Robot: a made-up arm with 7 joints.
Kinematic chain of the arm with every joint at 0, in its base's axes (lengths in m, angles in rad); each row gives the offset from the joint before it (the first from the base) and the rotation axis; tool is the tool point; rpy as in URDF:
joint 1: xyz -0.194 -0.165 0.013 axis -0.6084 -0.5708 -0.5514
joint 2: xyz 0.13 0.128 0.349 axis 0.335 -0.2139 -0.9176
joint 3: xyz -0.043 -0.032 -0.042 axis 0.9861 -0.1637 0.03
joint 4: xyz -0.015 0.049 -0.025 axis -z
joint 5: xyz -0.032 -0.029 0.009 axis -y
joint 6: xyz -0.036 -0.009 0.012 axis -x
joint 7: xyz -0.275 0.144 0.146 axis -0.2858 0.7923 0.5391
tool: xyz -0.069 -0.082 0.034 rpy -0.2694 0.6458 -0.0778
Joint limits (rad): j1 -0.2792..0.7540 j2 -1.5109..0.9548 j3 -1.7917..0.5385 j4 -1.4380..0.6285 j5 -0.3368..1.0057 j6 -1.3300..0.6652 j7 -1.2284..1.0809
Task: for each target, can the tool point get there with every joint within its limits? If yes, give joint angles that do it. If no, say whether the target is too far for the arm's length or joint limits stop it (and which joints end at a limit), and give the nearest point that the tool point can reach.
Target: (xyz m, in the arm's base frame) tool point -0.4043 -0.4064 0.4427
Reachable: yes | joints 0.1033 -0.9638 0.2306 -0.2750 0.4596 0.3422 0.0830
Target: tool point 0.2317 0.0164 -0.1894
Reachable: no: joint limits stop it (at a limit: joint 1, joint 2, joint 4, joint 5, joint 6) | nearest point 0.1546 0.0742 -0.1248 | short by 0.116 m
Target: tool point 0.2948 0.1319 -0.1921
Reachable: no: joint limits stop it (at a limit: joint 1, joint 2, joint 4, joint 5, joint 6) | nearest point 0.1990 0.1428 -0.1078 | short by 0.128 m
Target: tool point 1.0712 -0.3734 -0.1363
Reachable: no: too far | nearest point 0.4060 -0.2301 0.1603 | short by 0.742 m
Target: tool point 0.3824 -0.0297 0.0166
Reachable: no: joint limits stop it (at a limit: joint 1, joint 2, joint 4, joint 5, joint 6) | nearest point 0.3362 -0.0651 0.0615 | short by 0.073 m
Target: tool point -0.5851 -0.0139 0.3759
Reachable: yes | joints 0.6268 0.1880 -0.9154 -0.9568 0.6203 -0.7056 -1.0490
